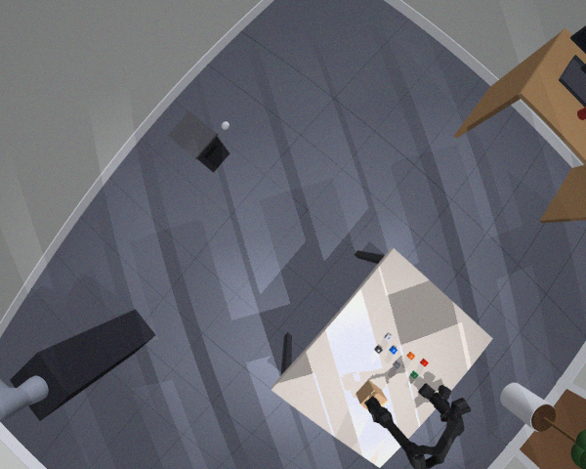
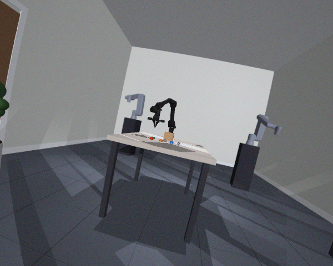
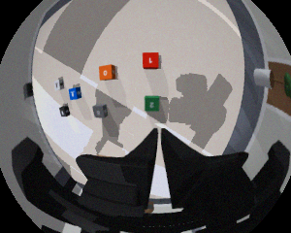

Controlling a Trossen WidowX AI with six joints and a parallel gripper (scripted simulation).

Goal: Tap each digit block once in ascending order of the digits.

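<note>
My gripper tip is 11 cm above the green block and 1 cm to the right of it. The rest, counted from my gripper tip: orange block (12 cm to the left, 11 cm below, 6 cm ahead); grey block (14 cm to the left, 11 cm below, 4 cm behind); red block (11 cm below, 10 cm ahead, 3 cm to the left).
</note>
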